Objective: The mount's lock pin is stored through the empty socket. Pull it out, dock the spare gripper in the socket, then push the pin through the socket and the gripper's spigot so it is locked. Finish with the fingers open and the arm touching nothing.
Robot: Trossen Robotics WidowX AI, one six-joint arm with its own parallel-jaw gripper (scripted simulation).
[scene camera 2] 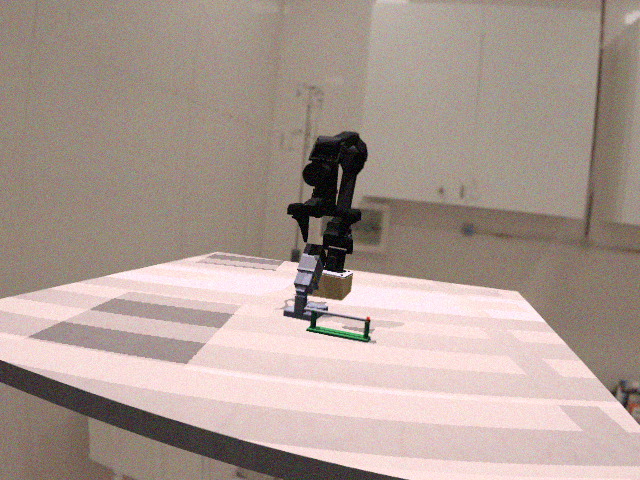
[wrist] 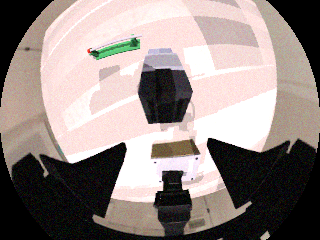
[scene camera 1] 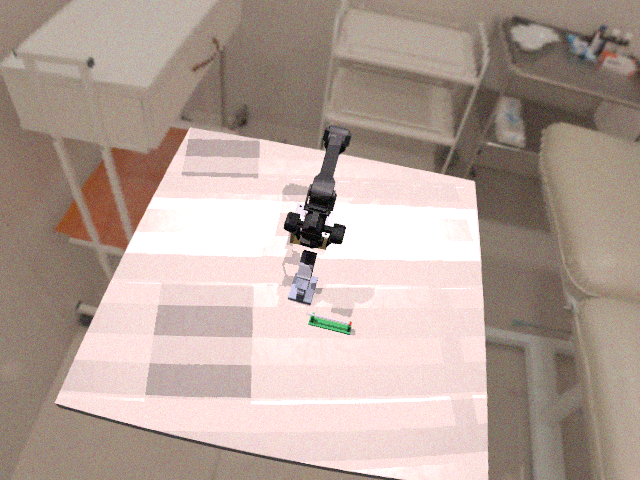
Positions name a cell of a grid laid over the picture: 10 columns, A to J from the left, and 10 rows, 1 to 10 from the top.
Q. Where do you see a spare gripper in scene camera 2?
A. E6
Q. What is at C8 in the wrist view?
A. My gripper.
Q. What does my gripper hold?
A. Nothing.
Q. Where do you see a spare gripper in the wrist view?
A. F4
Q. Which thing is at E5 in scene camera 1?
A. My gripper.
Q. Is my gripper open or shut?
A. Open.
